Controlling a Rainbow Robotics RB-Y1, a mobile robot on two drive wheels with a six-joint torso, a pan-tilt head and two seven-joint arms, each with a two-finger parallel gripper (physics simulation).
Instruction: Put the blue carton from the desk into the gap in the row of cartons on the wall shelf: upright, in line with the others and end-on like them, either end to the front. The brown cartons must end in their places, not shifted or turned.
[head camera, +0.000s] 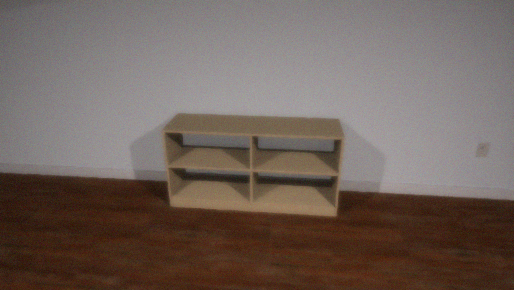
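The blue carton, the desk, the brown cartons and the wall shelf with its row do not show in the head camera view. Neither my left gripper nor my right gripper shows in this view, so what they hold cannot be seen. The picture is somewhat blurred and grainy.
A low light-wood cabinet (251, 126) with four open compartments stands on the dark wood floor (240, 250) near the grey wall (260, 60). A wall outlet (482, 149) is at the right. A pale baseboard (425, 190) runs along the wall's foot.
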